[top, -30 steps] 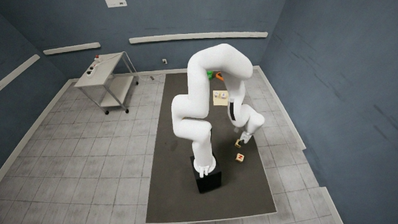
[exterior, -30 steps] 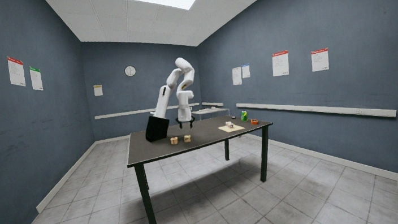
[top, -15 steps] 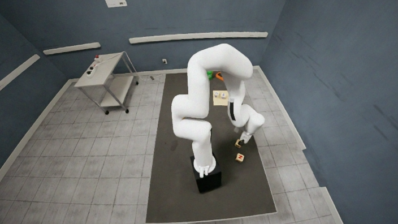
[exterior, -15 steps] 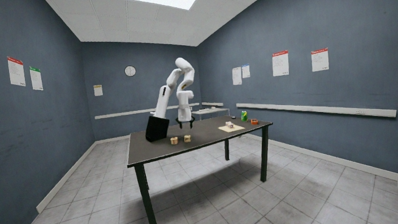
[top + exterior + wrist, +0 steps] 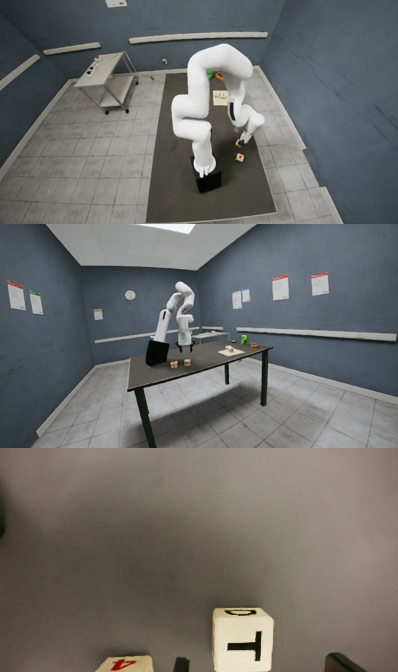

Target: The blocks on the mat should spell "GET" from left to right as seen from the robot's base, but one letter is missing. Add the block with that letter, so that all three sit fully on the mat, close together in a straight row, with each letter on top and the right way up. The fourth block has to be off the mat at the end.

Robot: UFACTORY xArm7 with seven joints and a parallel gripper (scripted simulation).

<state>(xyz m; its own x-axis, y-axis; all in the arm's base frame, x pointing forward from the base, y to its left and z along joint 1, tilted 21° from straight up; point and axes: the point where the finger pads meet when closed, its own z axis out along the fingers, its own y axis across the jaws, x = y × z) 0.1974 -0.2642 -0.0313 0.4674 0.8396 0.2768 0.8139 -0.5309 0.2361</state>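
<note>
Now: the T block 10 cm below my hand. Also, from my hand: N block: 11 cm behind, 10 cm below, 1 cm to the left; then beige mat: 49 cm ahead, 12 cm below, 9 cm to the left; then green can: 80 cm ahead, 23 cm to the left, 6 cm below.
</note>
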